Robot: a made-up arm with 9 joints.
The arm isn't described. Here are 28 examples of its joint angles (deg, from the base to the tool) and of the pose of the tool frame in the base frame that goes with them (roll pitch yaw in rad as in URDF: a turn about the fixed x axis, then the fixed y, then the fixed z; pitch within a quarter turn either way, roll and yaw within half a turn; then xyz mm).
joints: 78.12 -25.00 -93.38 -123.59 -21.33 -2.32 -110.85 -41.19 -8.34
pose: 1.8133 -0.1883 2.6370 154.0 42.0 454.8
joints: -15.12 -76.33 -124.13 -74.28 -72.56 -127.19 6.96 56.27 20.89
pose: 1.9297 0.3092 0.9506 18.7 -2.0 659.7
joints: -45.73 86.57 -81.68 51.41 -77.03 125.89 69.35 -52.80 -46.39
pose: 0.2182 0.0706 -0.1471 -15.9 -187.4 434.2
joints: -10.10 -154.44 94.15 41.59 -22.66 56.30 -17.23 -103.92 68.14
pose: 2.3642 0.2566 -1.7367 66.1 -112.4 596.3
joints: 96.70 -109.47 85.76 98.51 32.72 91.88 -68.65 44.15 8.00
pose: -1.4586 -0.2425 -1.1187 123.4 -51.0 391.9
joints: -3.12 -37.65 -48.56 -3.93 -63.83 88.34 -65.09 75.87 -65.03
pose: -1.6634 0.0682 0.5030 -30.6 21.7 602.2
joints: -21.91 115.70 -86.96 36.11 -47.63 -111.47 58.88 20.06 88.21
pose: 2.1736 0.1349 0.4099 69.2 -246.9 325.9
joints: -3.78 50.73 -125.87 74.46 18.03 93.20 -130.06 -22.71 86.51
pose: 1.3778 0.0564 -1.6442 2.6 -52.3 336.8
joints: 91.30 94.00 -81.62 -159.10 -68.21 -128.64 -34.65 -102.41 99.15
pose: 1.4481 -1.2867 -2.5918 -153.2 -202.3 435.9
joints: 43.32 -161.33 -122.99 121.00 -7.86 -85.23 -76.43 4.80 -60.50
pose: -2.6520 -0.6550 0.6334 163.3 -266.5 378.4
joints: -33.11 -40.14 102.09 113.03 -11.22 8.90 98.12 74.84 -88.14
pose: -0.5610 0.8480 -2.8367 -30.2 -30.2 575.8
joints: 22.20 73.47 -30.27 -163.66 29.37 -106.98 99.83 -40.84 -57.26
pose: -1.2819 -0.4603 -0.6705 -148.7 32.6 415.3
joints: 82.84 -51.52 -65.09 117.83 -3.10 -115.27 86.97 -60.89 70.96
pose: 1.4084 -0.5177 -1.0229 205.0 24.2 340.2
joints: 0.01 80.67 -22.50 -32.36 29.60 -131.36 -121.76 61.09 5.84
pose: 1.5435 -0.4695 -0.0786 -74.1 -77.7 316.9
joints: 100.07 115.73 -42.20 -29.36 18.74 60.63 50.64 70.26 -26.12
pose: -1.3185 1.1841 1.2894 -128.8 -213.6 474.1
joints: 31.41 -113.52 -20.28 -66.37 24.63 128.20 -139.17 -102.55 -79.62
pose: 1.7585 0.6106 1.1524 250.7 -291.2 576.3
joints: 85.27 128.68 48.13 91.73 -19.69 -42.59 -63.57 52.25 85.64
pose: 1.0248 0.8505 -0.6396 16.2 -198.2 485.9
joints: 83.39 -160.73 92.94 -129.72 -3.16 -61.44 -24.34 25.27 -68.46
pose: 2.3928 -0.2971 1.3522 121.4 -279.3 411.4
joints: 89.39 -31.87 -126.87 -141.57 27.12 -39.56 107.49 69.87 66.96
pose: -0.7127 -0.8153 -1.7045 88.6 108.6 501.2
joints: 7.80 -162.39 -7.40 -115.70 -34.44 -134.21 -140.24 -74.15 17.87
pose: -1.7546 1.1540 -0.2880 67.8 -276.7 584.9
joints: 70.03 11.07 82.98 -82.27 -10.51 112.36 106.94 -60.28 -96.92
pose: -2.1264 -0.0296 0.7512 -75.3 -43.9 493.1
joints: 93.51 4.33 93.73 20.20 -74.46 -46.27 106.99 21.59 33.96
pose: -0.0103 -0.0649 0.2754 6.7 -169.1 483.1
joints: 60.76 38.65 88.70 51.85 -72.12 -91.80 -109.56 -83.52 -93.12
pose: 1.6840 -0.4649 2.5761 92.3 -113.5 432.6
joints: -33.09 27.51 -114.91 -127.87 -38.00 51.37 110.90 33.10 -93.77
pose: -2.3511 1.0510 2.9694 21.2 -90.7 432.2
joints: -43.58 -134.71 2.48 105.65 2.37 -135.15 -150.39 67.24 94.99
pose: 1.8188 0.5670 -2.5809 1.9 -196.2 579.5
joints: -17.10 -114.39 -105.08 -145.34 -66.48 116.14 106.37 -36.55 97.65
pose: 0.2419 0.0201 1.2244 90.8 -152.5 694.3
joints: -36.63 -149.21 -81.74 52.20 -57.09 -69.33 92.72 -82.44 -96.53
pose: -1.6262 -0.2410 -2.3379 201.2 -265.3 678.1
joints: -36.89 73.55 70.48 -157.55 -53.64 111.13 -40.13 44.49 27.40
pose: 2.9014 0.1641 1.1840 -48.9 -179.4 431.4
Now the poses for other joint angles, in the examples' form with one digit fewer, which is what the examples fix.
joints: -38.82 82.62 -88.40 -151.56 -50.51 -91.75 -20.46 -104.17 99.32
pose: 1.584 0.379 -2.759 100 -161 320
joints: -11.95 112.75 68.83 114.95 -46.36 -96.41 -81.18 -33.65 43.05
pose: 2.301 -0.571 -2.178 6 -174 455
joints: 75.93 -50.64 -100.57 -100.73 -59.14 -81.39 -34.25 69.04 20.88
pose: -2.887 -0.267 2.693 194 58 429
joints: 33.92 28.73 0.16 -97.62 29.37 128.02 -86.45 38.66 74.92
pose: -1.994 -0.837 -1.144 -9 33 471
